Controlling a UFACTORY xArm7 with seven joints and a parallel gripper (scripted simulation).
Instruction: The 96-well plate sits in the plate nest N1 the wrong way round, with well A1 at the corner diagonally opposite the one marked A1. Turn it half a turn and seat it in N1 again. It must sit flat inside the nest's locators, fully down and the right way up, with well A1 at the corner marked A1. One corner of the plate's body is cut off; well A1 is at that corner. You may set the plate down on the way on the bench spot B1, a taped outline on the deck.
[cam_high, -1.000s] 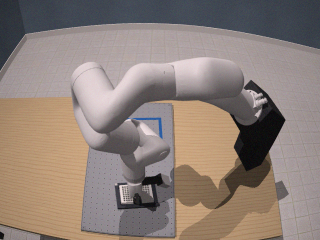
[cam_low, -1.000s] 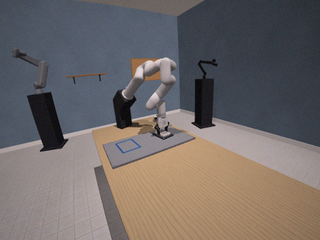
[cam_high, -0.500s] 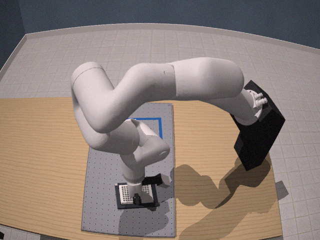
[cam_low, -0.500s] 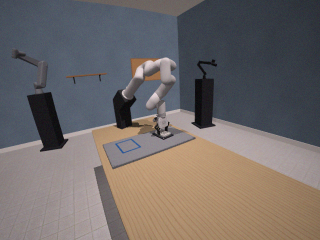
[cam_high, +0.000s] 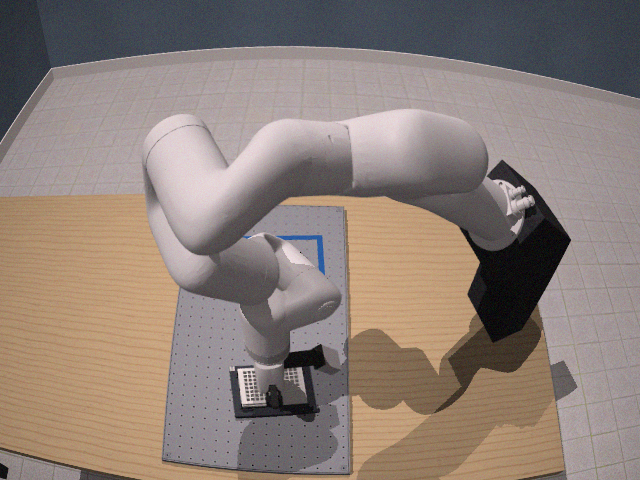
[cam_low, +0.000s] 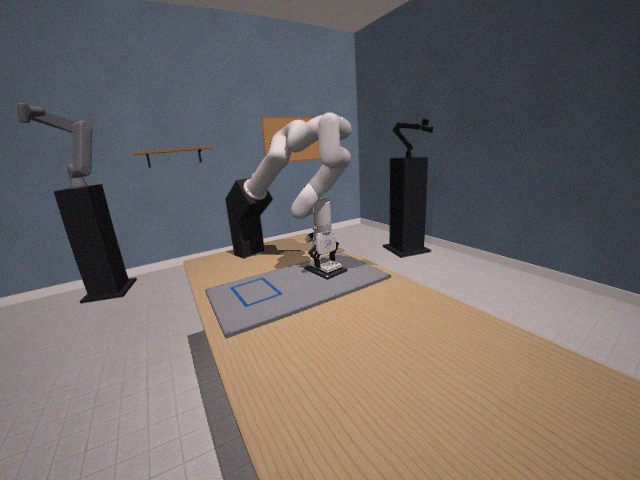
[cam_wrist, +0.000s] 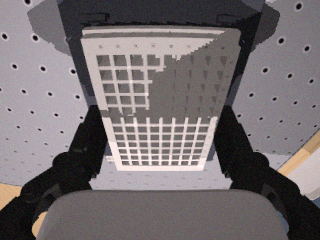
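Right now my hand is 3 cm above the dark plate nest N1. The rest, counted from my hand: white 96-well plate 1 cm below.
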